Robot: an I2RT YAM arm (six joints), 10 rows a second.
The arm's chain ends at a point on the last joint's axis. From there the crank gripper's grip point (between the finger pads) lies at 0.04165 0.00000 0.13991 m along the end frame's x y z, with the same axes.
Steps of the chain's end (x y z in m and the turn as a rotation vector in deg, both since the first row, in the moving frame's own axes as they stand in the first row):
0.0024 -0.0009 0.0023 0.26 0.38 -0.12
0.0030 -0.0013 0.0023 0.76 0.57 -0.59
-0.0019 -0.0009 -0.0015 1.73 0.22 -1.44
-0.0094 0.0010 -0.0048 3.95 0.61 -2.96
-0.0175 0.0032 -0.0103 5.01 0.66 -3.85
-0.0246 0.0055 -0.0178 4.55 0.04 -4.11
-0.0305 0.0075 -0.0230 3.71 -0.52 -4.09
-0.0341 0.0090 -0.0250 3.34 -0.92 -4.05
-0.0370 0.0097 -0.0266 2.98 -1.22 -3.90
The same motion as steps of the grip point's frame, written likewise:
0.0033 -0.0016 0.0020 0.26 0.38 -0.12
0.0044 -0.0036 0.0019 0.76 0.57 -0.59
-0.0014 -0.0062 -0.0017 1.73 0.22 -1.44
-0.0082 -0.0108 -0.0057 3.95 0.61 -2.96
-0.0164 -0.0118 -0.0114 5.01 0.66 -3.85
-0.0250 -0.0086 -0.0184 4.55 0.04 -4.11
-0.0322 -0.0045 -0.0230 3.71 -0.52 -4.09
-0.0367 -0.0020 -0.0247 3.34 -0.92 -4.05
-0.0403 -0.0003 -0.0260 2.98 -1.22 -3.90

